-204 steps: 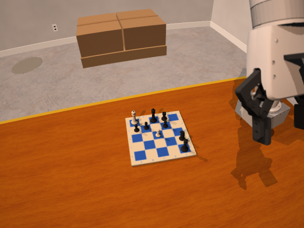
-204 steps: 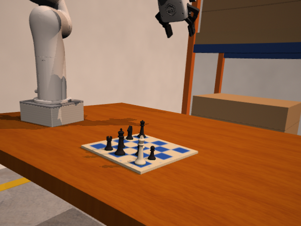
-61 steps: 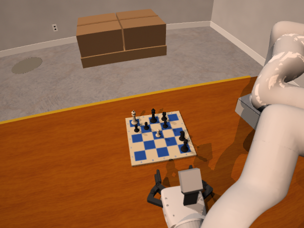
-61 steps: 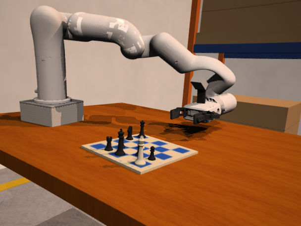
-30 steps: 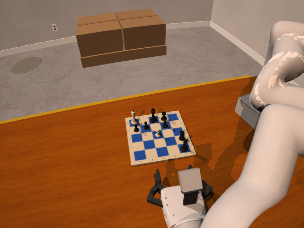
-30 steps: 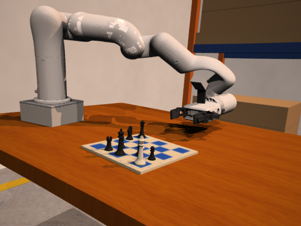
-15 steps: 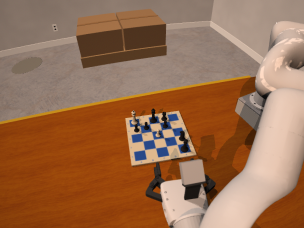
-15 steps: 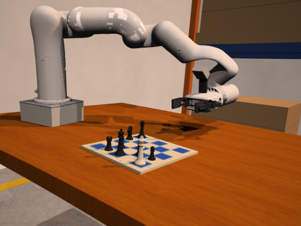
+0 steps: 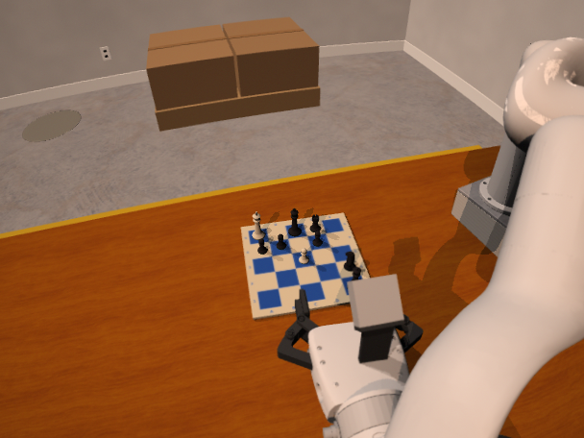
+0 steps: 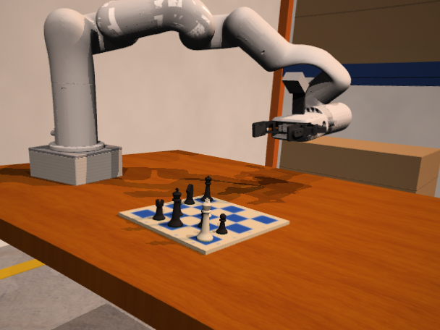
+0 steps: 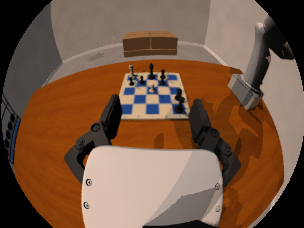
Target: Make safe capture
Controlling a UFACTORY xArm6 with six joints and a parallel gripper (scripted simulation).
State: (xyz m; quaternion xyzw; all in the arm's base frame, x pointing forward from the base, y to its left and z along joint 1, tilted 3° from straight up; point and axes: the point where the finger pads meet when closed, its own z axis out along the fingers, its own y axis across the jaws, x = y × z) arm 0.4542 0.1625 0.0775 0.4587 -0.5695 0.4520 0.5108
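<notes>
The tall white piece lies 280 mm to the right of my hand, 120 mm below it and 50 mm ahead of it. Also, from my hand: white pawn: 190 mm to the right, 140 mm below, 20 mm behind; then blue-and-cream chessboard: 190 mm to the right, 150 mm below, 20 mm behind; then black tall piece: 270 mm to the right, 120 mm below, 30 mm behind.
</notes>
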